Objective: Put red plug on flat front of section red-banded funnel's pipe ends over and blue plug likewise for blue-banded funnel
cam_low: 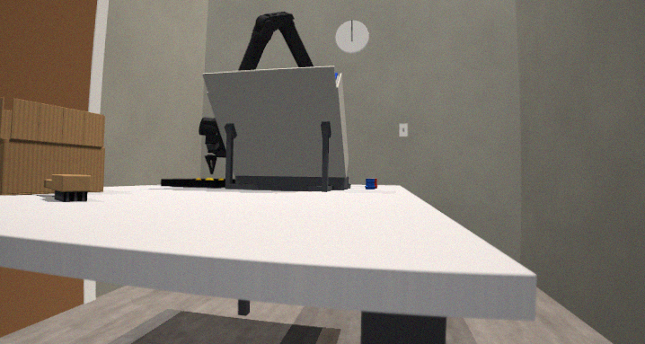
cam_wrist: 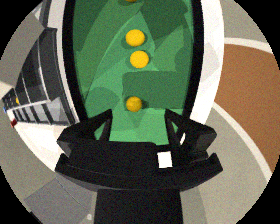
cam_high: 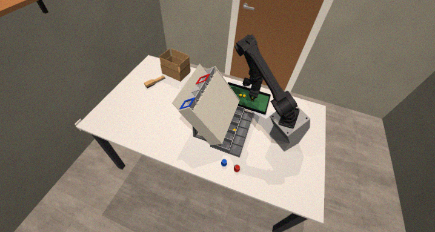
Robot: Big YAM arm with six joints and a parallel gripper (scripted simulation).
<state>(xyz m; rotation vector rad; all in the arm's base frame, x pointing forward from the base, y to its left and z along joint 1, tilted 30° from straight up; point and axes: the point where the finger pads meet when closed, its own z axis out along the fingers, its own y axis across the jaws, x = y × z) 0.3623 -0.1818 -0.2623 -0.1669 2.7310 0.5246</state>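
The green marble tray is 5 cm ahead of my hand, 4 cm below it and 2 cm to the left of it. From my hand the other things lie so: grey cover: 36 cm to the left, 16 cm above, 10 cm ahead.
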